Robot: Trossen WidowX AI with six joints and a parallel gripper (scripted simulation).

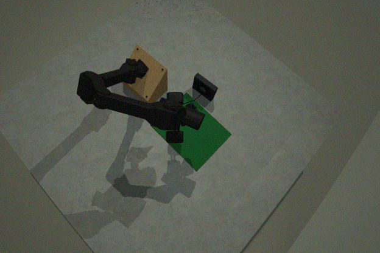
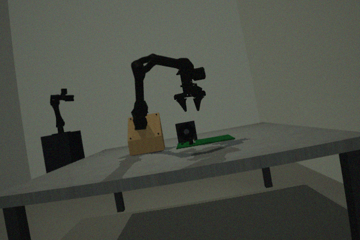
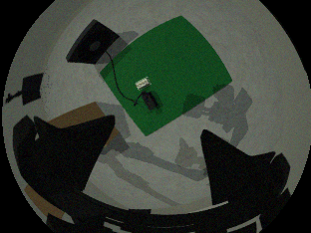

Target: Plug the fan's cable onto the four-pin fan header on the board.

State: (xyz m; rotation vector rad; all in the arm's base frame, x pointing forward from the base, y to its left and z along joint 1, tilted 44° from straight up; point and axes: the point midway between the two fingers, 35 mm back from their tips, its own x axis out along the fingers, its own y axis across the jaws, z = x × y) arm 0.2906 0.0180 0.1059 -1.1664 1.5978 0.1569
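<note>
The dark plug lies 3 cm behind my gripper tip, 2 cm to the left of it and 16 cm below it. Round my gripper tip: black fan 6 cm behind, 24 cm to the left, 12 cm below; green board 4 cm ahead, 7 cm to the left, 19 cm below.
</note>
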